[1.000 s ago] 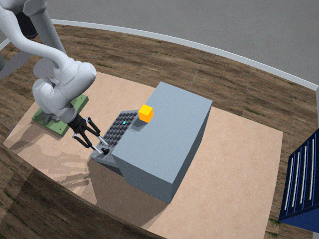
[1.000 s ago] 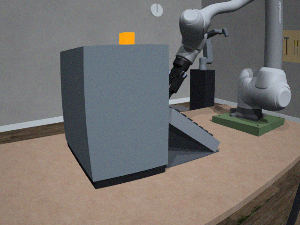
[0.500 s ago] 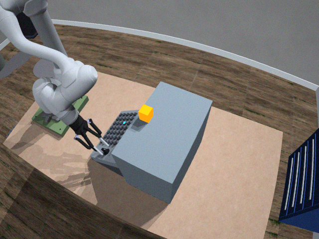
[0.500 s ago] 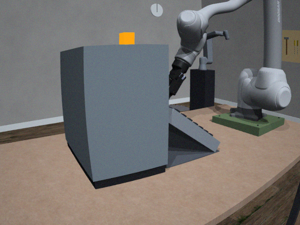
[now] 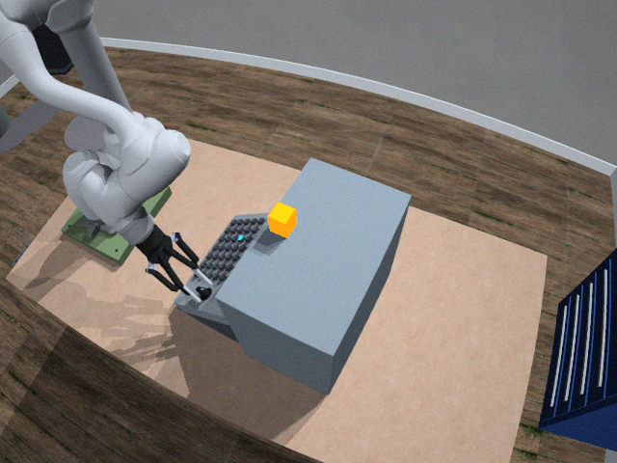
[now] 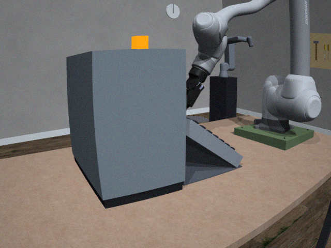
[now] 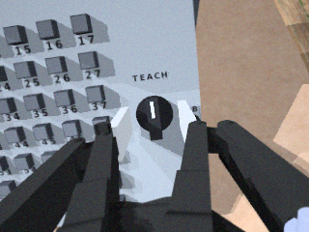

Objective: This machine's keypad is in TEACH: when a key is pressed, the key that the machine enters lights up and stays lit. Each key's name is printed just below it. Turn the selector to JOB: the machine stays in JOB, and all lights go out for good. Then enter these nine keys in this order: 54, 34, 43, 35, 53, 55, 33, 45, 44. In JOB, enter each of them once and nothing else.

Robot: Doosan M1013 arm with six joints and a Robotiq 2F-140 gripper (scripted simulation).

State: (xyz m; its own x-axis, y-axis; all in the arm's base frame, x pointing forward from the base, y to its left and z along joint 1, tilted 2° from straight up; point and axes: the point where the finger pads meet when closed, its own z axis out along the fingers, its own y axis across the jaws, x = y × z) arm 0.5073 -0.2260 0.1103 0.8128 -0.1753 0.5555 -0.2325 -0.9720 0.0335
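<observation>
Now: hand 2 cm short of the black selector knob and 2 cm above it. From my hand the other things lie so: key 18 cm to the left, 6 cm ahead, 3 cm below.
</observation>
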